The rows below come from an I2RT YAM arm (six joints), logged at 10 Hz.
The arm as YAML. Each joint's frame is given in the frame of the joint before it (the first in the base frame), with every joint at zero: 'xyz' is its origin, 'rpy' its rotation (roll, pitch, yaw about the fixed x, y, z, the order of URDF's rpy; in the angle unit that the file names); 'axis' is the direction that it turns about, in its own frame. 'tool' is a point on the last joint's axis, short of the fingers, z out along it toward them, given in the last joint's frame.
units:
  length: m
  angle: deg
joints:
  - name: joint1
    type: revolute
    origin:
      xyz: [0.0, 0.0, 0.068]
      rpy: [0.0, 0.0, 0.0]
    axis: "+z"
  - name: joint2
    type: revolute
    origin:
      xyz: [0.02, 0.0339, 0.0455]
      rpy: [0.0, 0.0, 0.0]
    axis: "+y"
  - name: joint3
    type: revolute
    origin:
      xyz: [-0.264, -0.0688, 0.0]
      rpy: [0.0, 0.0, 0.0]
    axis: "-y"
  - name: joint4
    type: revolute
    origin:
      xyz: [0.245, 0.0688, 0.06]
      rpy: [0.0, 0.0, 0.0]
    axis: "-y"
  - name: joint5
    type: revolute
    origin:
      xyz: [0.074, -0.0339, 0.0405]
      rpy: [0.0, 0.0, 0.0]
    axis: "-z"
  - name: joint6
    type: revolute
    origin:
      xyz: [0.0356, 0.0, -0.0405]
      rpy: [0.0, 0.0, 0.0]
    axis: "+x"
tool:
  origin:
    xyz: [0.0, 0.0, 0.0]
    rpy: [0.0, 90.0, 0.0]
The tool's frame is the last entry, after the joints.
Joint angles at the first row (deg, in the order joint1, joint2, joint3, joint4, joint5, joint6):
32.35 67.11 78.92 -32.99 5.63 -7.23
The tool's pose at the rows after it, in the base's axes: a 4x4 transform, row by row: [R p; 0 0 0 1], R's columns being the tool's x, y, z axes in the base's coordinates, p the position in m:
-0.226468 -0.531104 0.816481 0.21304; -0.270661 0.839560 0.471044 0.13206; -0.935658 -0.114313 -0.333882 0.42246; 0 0 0 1
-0.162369 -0.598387 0.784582 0.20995; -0.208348 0.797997 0.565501 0.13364; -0.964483 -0.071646 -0.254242 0.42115; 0 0 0 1
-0.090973 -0.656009 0.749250 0.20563; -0.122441 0.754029 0.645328 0.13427; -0.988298 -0.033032 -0.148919 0.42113; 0 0 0 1
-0.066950 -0.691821 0.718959 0.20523; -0.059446 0.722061 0.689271 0.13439; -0.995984 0.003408 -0.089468 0.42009; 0 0 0 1
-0.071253 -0.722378 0.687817 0.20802; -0.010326 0.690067 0.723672 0.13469; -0.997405 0.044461 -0.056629 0.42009; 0 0 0 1
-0.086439 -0.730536 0.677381 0.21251; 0.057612 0.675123 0.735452 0.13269; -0.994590 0.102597 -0.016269 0.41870; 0 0 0 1
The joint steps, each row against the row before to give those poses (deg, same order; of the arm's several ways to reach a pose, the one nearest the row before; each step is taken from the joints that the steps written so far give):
-0.28 -0.10 -1.68 3.25 -3.66 0.96
-0.12 -1.73 -3.41 6.43 -5.68 1.05
-0.07 -2.00 -3.83 7.92 -5.05 1.98
-0.43 -0.70 -2.16 4.87 -3.54 2.31
-0.76 0.30 -0.71 2.90 -3.44 2.57
-1.21 0.22 -1.30 3.91 -2.13 3.95

